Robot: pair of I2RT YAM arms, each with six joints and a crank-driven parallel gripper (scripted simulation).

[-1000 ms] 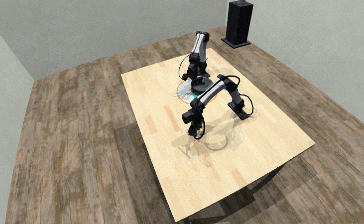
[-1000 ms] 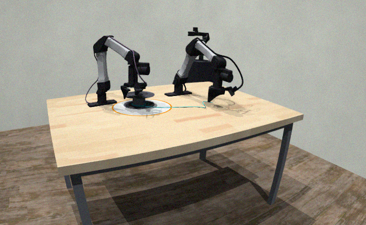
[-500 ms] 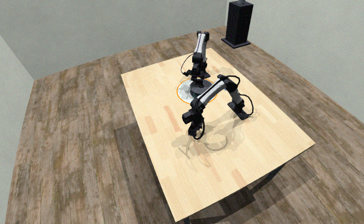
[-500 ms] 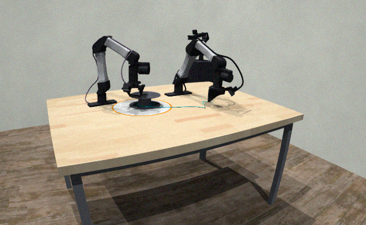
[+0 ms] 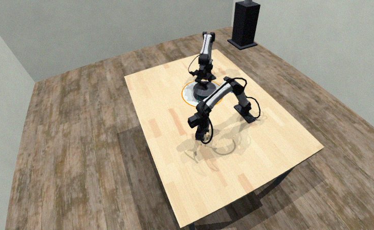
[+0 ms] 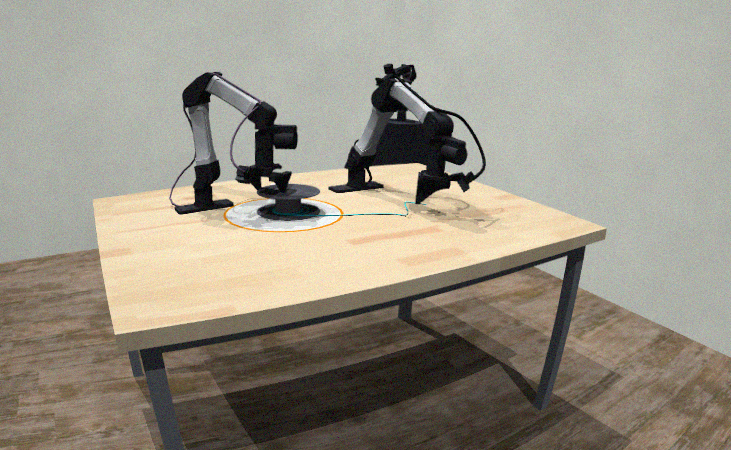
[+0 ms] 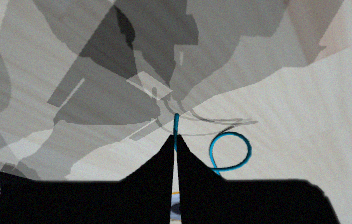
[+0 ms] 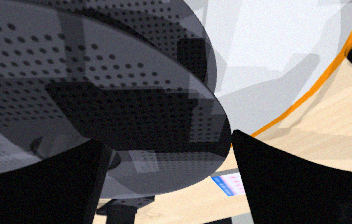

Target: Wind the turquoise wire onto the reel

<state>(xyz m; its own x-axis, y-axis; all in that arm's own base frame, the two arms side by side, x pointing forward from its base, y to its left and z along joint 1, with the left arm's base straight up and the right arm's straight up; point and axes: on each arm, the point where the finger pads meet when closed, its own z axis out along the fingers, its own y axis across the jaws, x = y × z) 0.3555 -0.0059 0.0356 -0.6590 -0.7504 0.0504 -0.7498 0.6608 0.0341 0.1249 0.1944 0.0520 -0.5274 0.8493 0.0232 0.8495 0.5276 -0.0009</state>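
Observation:
Now: the dark reel 5 cm ahead of my right hand, 3 cm to the left of it and 2 cm below it. The rest, counted from my right hand: orange painted ring (6 cm ahead, 1 cm to the left, 5 cm below); then card (23 cm behind, 13 cm to the left, 5 cm below).

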